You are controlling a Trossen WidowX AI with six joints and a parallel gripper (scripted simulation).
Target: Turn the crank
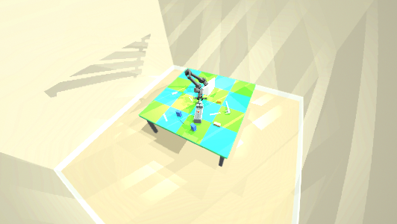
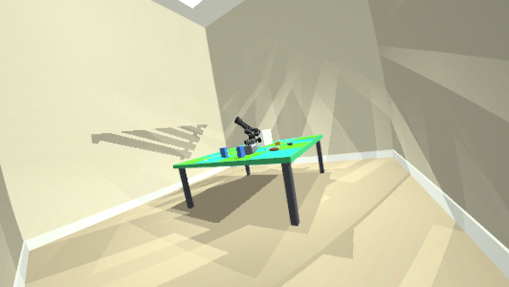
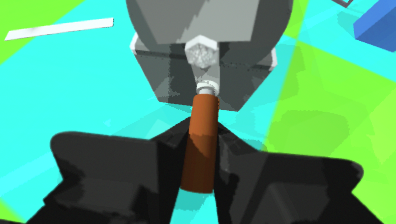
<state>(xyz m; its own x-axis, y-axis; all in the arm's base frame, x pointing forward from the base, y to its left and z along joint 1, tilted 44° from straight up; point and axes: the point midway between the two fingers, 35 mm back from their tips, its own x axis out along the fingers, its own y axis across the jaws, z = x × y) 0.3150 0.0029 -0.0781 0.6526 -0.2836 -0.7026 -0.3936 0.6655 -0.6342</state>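
Right now my gripper tip is 160 mm short of the red pointer, 70 mm to the right of it and 50 mm below it. From my gripper tip the other things lie so: orange piece: 210 mm to the left, 180 mm behind, 10 mm below; then crank handle: 30 mm above, 20 mm behind, 10 mm to the right; then black L-shaped key: 330 mm ahead, 100 mm to the right, 20 mm below.
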